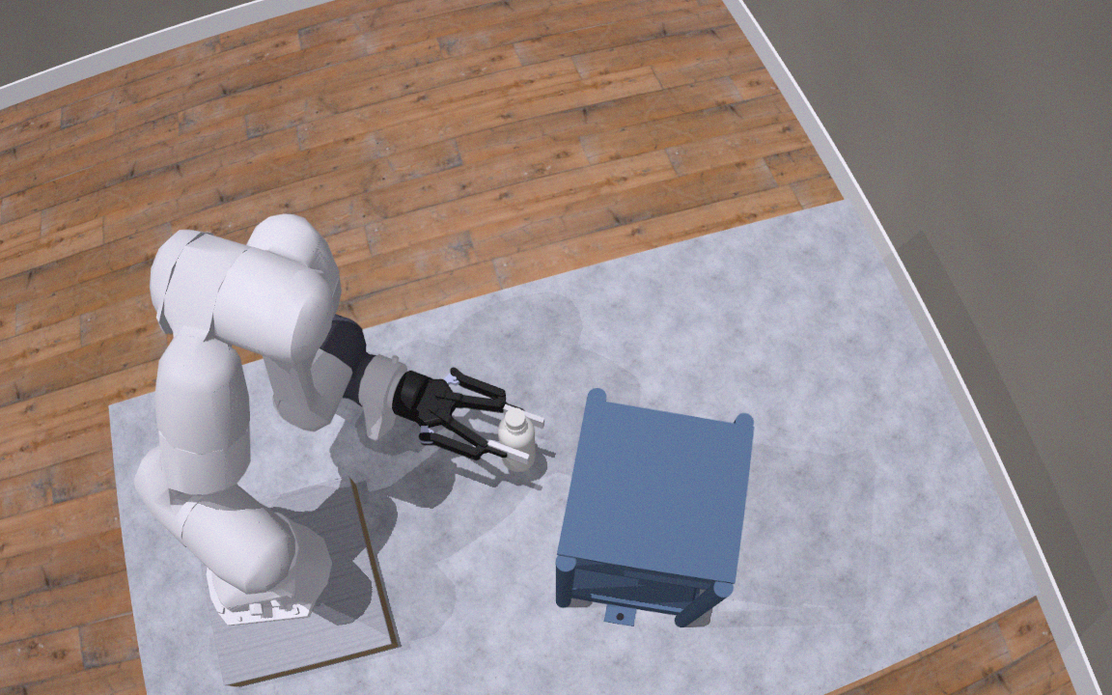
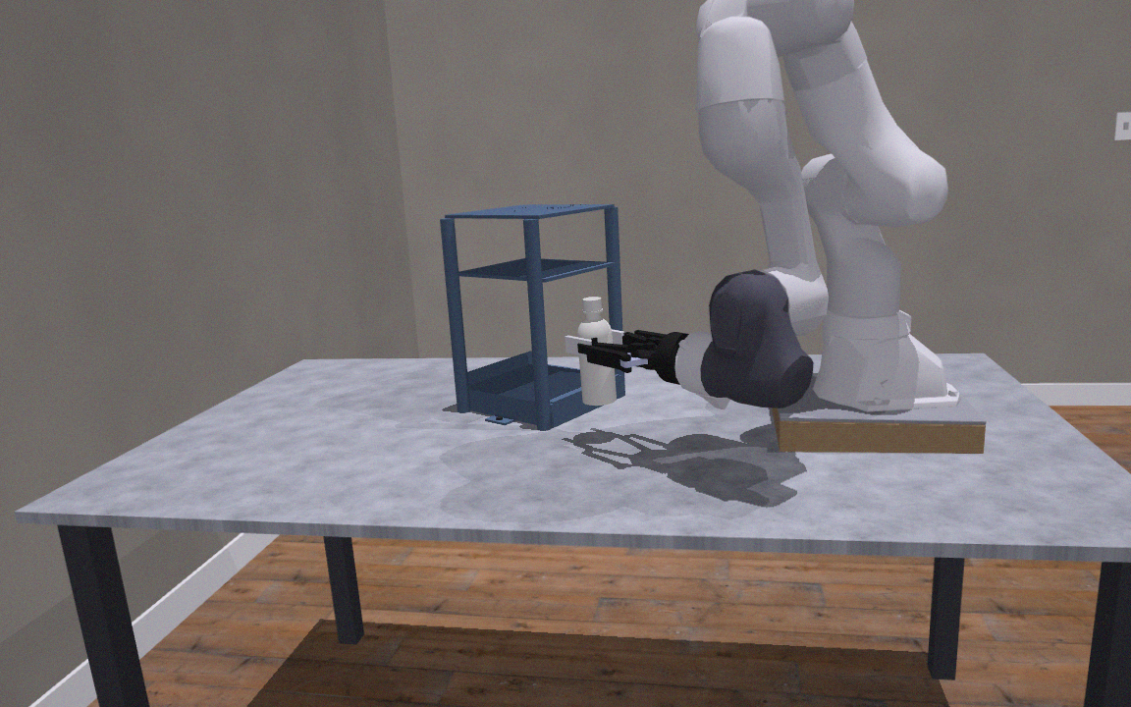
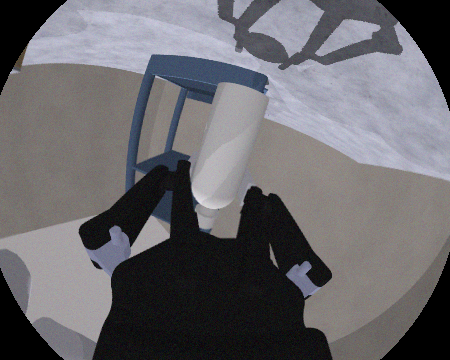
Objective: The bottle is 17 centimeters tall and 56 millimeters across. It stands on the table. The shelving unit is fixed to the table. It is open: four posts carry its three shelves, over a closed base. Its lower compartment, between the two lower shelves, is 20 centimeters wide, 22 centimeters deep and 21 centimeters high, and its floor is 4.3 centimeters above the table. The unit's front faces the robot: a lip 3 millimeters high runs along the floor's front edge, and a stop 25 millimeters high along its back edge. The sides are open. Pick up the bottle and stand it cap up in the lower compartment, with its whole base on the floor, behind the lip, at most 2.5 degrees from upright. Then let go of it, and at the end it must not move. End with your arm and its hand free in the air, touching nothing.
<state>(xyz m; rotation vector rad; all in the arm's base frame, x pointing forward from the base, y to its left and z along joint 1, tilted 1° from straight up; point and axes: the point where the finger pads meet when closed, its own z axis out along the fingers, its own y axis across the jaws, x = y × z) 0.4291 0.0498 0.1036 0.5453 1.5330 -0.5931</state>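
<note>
Now: the blue shelving unit 200 mm to the right of my hand, 130 mm ahead of it and 20 mm above it. The rest, counted from my hand: white bottle 10 mm above.
</note>
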